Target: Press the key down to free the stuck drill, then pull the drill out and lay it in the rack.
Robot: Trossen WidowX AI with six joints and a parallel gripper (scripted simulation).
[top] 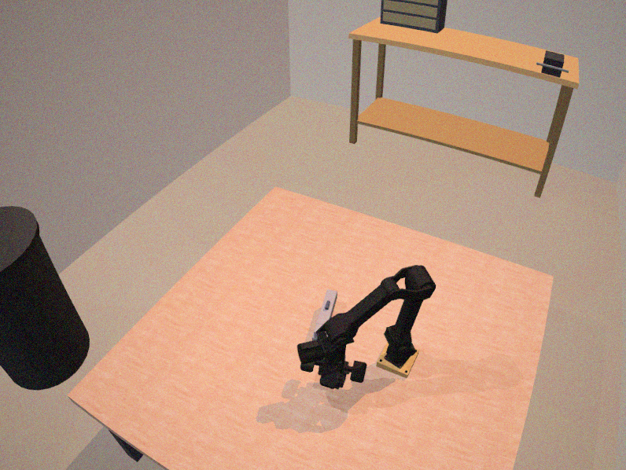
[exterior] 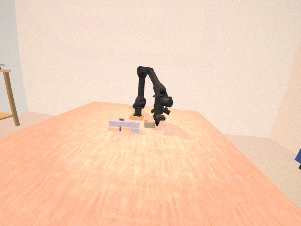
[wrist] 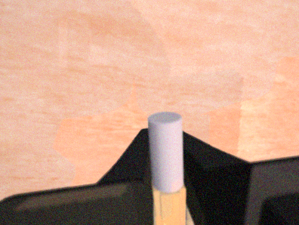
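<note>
My gripper tip is 20 mm short of the drill, 40 mm to the left of it and 40 mm below it. From my gripper tip the other things lie so: olive rack 20 mm ahead, 50 mm to the right, 10 mm above; then blue key 170 mm ahead, 190 mm to the right, 40 mm above.
</note>
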